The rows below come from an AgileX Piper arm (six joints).
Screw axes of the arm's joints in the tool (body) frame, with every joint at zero. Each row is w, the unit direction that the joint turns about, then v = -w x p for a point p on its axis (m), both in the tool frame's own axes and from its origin. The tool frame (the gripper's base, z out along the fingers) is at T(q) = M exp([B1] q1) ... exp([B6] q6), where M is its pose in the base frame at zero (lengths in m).
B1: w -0.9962 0 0.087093 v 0.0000 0.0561 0.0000
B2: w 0 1 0 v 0.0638 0.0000 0.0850
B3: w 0 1 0 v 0.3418 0.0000 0.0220
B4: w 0 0 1 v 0.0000 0.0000 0.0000
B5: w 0 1 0 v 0.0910 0.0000 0.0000
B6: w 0 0 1 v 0.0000 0.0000 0.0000
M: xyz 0.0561 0.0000 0.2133 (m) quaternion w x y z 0.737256 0 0.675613 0
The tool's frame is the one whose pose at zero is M.
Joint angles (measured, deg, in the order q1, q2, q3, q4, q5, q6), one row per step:
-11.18, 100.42, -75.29, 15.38, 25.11, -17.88
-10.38, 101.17, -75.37, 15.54, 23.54, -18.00
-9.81, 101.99, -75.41, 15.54, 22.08, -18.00
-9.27, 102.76, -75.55, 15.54, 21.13, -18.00
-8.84, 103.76, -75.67, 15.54, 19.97, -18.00
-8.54, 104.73, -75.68, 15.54, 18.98, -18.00
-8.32, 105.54, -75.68, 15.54, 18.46, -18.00
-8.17, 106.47, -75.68, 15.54, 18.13, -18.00
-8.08, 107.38, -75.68, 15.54, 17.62, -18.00
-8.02, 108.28, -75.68, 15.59, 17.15, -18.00
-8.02, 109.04, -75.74, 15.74, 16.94, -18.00
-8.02, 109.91, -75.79, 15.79, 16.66, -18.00
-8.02, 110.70, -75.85, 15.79, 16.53, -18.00
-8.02, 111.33, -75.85, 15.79, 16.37, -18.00
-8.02, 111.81, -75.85, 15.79, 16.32, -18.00
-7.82, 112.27, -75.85, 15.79, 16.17, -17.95
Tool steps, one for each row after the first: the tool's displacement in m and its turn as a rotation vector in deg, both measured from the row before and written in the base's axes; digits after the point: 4 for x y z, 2 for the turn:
0.0045, 0.0043, -0.0031, -0.24, -0.83, 0.43
0.0041, 0.0028, -0.0039, -0.25, -0.59, 0.21
0.0036, 0.0029, -0.0037, -0.14, -0.27, 0.30
0.0041, 0.0020, -0.0052, -0.16, -0.22, 0.14
0.0033, 0.0013, -0.0058, -0.10, 0.02, 0.06
0.0024, 0.0010, -0.0053, -0.01, 0.31, 0.09
0.0023, 0.0006, -0.0064, 0.05, 0.61, 0.07
0.0023, 0.0001, -0.0061, 0.00, 0.42, -0.03
0.0021, 0.0000, -0.0061, 0.05, 0.44, -0.08
0.0016, -0.0002, -0.0051, 0.17, 0.48, -0.12
0.0018, -0.0003, -0.0059, 0.08, 0.54, -0.09
0.0014, -0.0003, -0.0054, 0.07, 0.60, -0.03
0.0010, -0.0002, -0.0045, 0.04, 0.47, -0.04
0.0007, -0.0001, -0.0035, 0.05, 0.43, -0.01
0.0009, 0.0013, -0.0033, 0.06, 0.31, 0.13

